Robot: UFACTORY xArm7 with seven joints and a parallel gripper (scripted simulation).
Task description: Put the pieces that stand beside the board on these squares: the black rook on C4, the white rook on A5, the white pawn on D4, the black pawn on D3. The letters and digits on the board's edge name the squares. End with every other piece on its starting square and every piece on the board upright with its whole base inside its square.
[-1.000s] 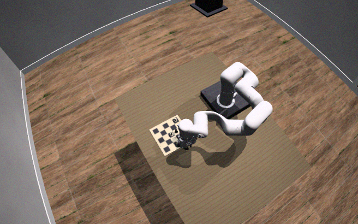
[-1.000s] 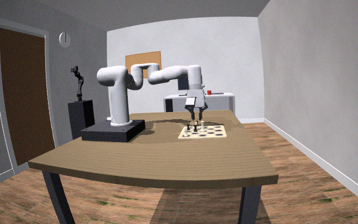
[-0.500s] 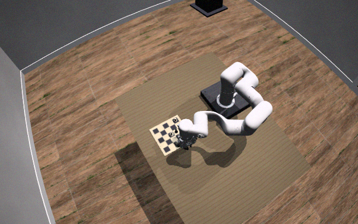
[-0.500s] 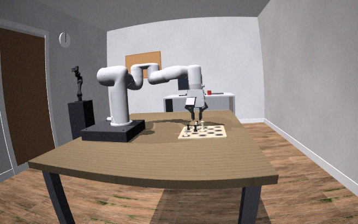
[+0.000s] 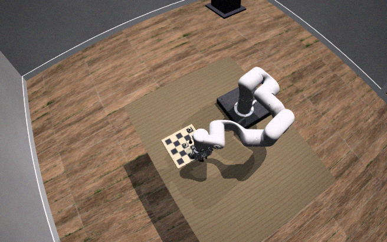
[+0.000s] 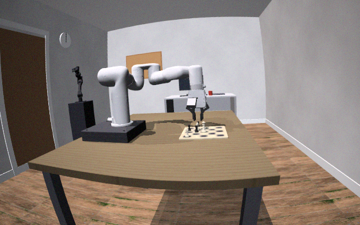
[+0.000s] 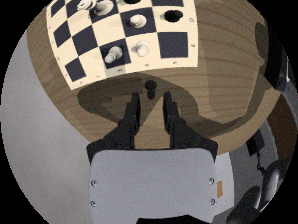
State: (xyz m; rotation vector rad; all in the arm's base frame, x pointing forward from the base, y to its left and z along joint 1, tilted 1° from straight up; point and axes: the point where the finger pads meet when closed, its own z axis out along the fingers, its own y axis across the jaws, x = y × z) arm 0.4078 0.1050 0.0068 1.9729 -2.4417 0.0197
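Right now the chessboard is 30 mm ahead of my hand, 140 mm to the right of it and 50 mm below it.
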